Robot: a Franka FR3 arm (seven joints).
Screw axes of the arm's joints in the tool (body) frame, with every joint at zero. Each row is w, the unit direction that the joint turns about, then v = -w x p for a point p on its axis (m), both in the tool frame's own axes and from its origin. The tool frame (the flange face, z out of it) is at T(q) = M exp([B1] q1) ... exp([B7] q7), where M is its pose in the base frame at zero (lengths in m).
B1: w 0 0 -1 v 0 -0.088 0
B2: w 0 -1 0 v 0.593 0 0.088
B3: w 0 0 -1 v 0 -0.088 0
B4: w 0 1 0 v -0.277 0 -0.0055
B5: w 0 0 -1 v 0 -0.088 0
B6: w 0 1 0 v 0.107 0 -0.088
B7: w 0 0 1 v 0 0 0
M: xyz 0.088 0 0.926 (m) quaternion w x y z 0 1 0 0
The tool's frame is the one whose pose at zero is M.
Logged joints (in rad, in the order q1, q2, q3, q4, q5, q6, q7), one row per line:
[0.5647, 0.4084, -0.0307, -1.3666, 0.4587, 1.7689, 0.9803]
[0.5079, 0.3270, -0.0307, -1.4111, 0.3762, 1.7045, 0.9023]
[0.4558, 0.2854, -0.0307, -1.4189, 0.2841, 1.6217, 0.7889]
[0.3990, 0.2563, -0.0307, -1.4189, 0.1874, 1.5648, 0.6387]
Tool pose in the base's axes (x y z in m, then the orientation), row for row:
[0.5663, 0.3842, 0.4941, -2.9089, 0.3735, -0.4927]
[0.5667, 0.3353, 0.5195, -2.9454, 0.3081, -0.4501]
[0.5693, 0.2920, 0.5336, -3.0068, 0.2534, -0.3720]
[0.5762, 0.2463, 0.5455, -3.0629, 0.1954, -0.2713]
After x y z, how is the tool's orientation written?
As angles about the fixed x, y, z axes (roll, pitch, yaw), in radians.
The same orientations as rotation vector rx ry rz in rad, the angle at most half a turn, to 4 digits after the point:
[-2.6958, 0.7415, 0.4325]
[-2.7780, 0.6808, 0.3701]
[-2.8892, 0.5694, 0.3319]
[-2.9955, 0.4206, 0.2776]

